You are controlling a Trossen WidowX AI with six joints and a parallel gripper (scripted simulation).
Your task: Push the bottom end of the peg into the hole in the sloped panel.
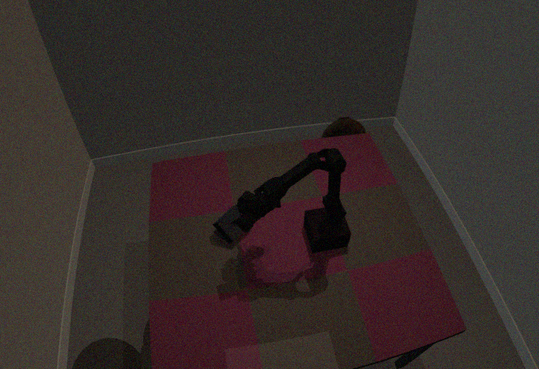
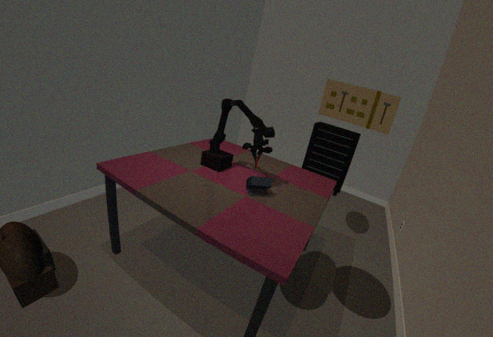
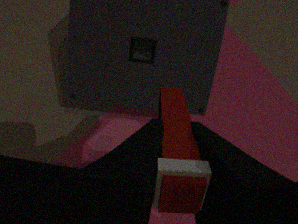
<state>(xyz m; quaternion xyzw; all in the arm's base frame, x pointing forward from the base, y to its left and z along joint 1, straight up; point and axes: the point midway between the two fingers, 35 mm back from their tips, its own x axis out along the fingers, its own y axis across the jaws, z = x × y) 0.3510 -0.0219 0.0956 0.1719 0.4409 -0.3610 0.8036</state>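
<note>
Now: the dark sloped panel 70 mm ahead of my gripper tip, 60 mm to the right of it and 110 mm below it. From my gripper tip the other things lie so: red flat-sided peg (10 mm behind, 10 mm to the left, 10 mm above).
</note>
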